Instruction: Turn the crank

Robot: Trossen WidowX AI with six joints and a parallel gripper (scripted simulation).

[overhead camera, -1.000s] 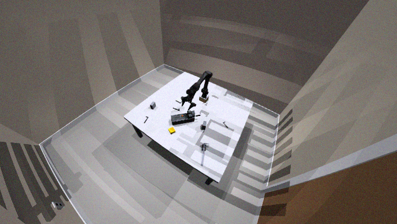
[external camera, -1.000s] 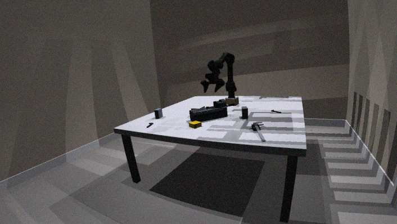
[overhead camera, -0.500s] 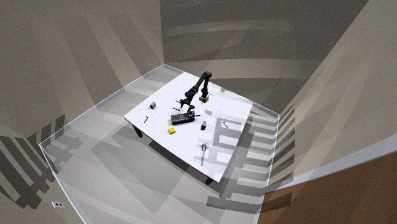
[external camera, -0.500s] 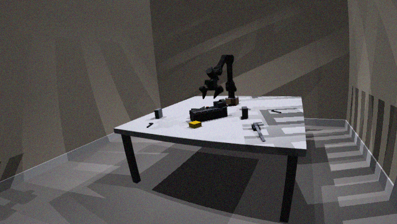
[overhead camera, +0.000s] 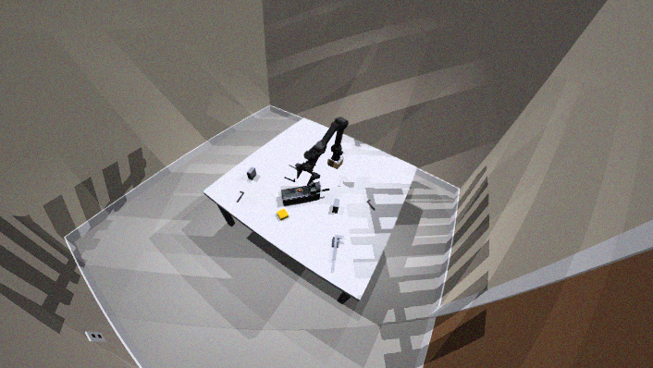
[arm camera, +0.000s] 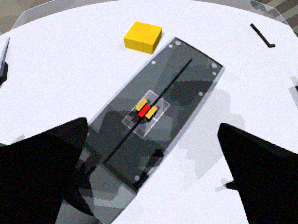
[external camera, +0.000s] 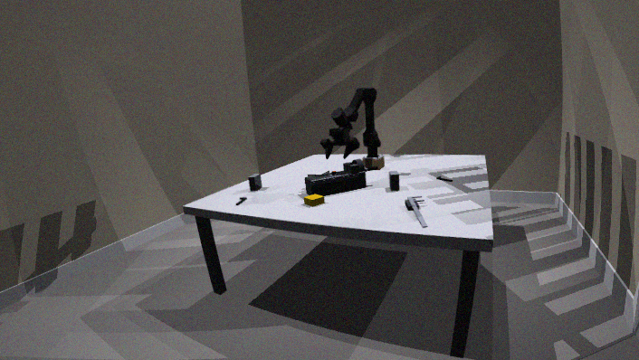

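My gripper tip is 16 cm to the right of the dark crank handle, 6 cm past it and 6 cm above it. The rest, counted from my gripper tip: yellow block (22 cm ahead, 13 cm below, 4 cm to the right); then red pointer (6 cm below, 3 cm ahead).
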